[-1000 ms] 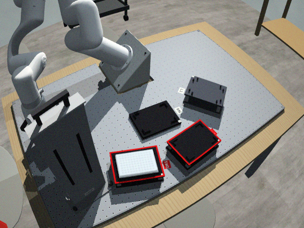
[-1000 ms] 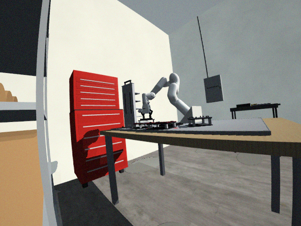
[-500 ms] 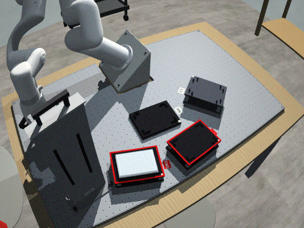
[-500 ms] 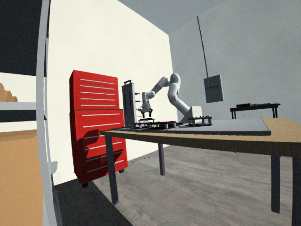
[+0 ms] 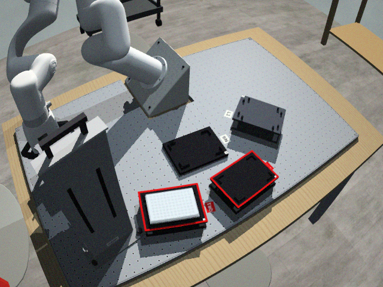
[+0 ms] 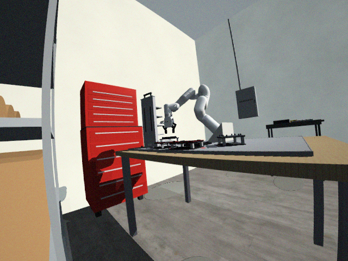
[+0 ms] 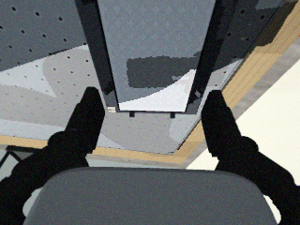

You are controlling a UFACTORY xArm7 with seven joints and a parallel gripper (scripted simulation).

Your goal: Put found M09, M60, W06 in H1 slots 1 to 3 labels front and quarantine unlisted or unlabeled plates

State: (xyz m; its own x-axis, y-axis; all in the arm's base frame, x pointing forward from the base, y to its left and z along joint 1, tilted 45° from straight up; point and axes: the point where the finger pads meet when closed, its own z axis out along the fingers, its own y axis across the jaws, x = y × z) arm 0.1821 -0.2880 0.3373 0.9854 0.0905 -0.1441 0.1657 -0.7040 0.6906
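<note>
My hand is 1 cm short of the dark-framed plate and 5 cm above it. Also, from my hand: handle (27 cm ahead, 4 cm to the left, 33 cm above); then plate hotel H1 (27 cm ahead, 4 cm to the left, 9 cm above); then white well plate (28 cm ahead, 24 cm to the left, 7 cm below).
</note>
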